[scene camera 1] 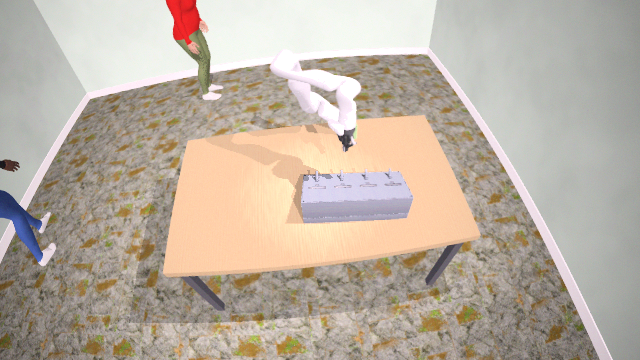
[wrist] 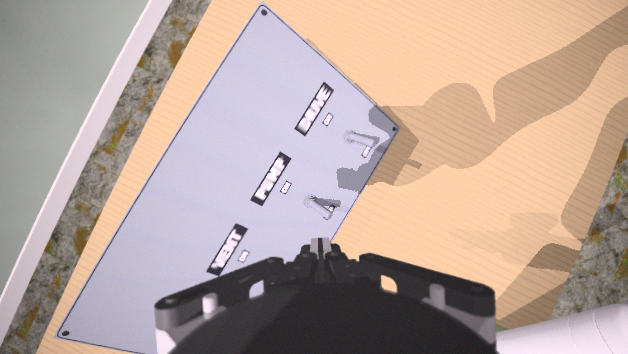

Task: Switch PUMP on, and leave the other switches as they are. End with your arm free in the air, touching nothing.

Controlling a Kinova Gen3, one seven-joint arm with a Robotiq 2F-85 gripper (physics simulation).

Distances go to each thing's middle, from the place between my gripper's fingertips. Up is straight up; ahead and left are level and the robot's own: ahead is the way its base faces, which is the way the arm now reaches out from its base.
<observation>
Right now the grey switch box (scene camera 1: 329, 199) is 18 cm below my hand, 10 cm ahead of it and 3 cm to the left of it.
</observation>
